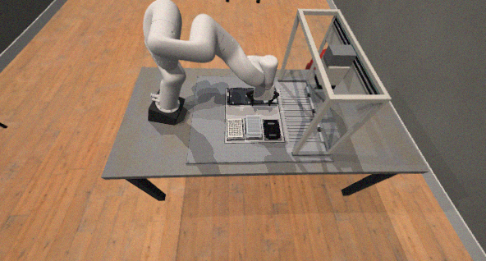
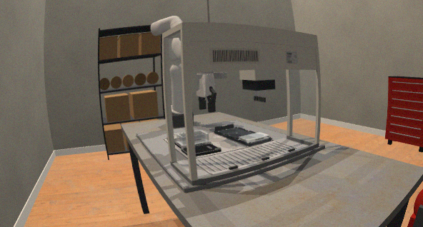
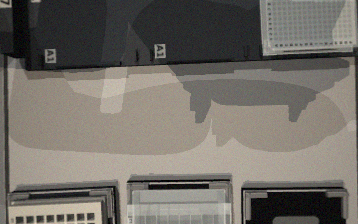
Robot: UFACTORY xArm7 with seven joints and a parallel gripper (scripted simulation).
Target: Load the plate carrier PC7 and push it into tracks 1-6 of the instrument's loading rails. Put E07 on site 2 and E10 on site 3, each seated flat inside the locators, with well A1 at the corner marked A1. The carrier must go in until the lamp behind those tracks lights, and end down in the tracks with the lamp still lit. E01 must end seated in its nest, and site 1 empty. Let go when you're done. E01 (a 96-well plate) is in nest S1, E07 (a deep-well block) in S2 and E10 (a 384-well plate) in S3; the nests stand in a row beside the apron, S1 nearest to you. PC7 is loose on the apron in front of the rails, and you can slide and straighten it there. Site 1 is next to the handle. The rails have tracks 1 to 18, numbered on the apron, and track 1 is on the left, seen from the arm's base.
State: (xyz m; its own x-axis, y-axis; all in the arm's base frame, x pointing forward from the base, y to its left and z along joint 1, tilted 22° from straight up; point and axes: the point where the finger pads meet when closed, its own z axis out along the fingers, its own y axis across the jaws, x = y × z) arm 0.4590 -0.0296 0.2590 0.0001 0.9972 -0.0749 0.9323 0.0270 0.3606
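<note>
Now: hand 13 cm above the deep-well block E07, 7 cm to the left of it and 3 cm past it. Also, from my hand: nest: 16 cm below, 8 cm to the right, 8 cm ahead; then dark plate carrier PC7: 18 cm to the left, 15 cm below, 2 cm behind; then frame post: 38 cm ahead, 23 cm to the right, 9 cm above.
</note>
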